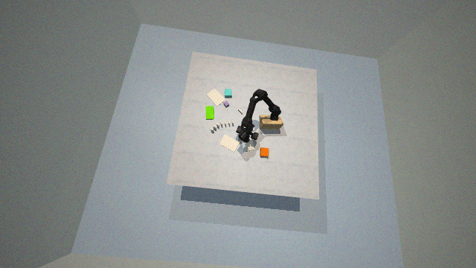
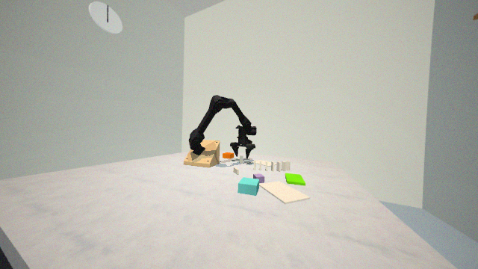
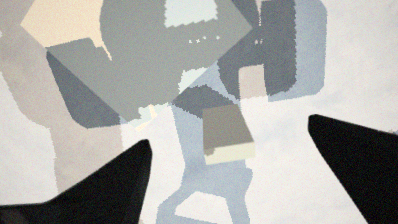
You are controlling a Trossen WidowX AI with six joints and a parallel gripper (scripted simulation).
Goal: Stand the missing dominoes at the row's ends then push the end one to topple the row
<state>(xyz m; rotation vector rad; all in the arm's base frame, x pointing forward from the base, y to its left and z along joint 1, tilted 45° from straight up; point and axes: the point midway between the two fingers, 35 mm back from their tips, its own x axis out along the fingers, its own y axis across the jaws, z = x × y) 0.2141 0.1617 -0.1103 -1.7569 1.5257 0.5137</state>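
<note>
The purple cube is 24 cm ahead of my gripper tip, 27 cm to the right of it and 3 cm below it. Also, from my gripper tip: green tile 37 cm ahead, 15 cm to the right, 3 cm below; teal block 25 cm ahead, 38 cm to the right, 2 cm below; orange cube 19 cm behind, 11 cm to the left, 2 cm below.
</note>
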